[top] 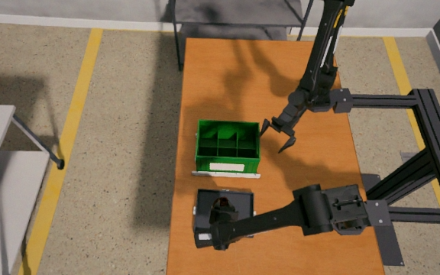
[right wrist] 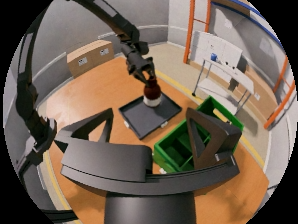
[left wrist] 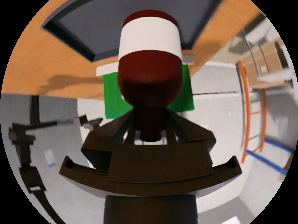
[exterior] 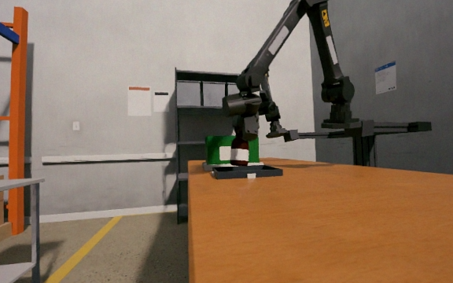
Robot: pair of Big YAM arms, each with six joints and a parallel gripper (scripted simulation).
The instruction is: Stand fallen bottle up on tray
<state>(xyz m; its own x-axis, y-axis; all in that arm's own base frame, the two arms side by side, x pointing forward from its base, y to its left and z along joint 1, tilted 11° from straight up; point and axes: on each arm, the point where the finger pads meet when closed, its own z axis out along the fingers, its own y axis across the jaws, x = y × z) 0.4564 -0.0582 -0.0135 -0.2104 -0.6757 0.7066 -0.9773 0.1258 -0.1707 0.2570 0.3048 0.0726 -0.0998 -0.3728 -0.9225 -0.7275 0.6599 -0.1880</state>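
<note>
Now: left hand 10 mm past the tray and 150 mm above it. Also, from my left hand: green crate (40 mm behind, 280 mm to the right, 80 mm below); bottle (50 mm below).
</note>
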